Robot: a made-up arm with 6 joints. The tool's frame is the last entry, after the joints.
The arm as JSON. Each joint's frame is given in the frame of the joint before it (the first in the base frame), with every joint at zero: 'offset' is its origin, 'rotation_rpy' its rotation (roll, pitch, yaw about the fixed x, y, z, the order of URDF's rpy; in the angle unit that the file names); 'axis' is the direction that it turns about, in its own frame. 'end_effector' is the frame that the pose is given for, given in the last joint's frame.
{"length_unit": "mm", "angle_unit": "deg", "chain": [
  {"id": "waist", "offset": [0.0, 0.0, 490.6], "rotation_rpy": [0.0, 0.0, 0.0], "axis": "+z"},
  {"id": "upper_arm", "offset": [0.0, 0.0, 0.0], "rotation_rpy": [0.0, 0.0, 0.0], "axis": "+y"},
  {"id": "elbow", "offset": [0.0, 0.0, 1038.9], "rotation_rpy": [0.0, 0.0, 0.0], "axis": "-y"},
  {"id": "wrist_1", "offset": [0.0, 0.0, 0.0], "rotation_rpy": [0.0, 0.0, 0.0], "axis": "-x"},
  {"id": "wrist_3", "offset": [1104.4, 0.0, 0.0], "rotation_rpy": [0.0, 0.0, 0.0], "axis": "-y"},
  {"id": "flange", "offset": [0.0, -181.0, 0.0], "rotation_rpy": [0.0, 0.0, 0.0], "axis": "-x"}
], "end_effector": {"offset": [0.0, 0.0, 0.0], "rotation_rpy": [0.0, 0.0, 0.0]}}
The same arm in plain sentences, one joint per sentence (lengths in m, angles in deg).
The arm has six revolute joints in a row. What follows holds with every joint at zero, and every direction is one of the base frame's. The first joint lies 0.4906 m along +z from the base frame's origin and turns about +z. The second joint lies at the same point as the first joint and turns about +y. The third joint lies 1.0389 m along +z from the second joint and turns about -y. The fourth joint lies at the same point as the third joint and turns about -x. The fifth joint lies 1.1044 m along +x from the fourth joint and turns about -y. The sixth joint lies 0.1810 m along -y from the fifth joint and turns about -x. The tool frame, which is the frame that the pose is given for, lies at the same point as the sixth joint; its axes are parallel to the base frame's.
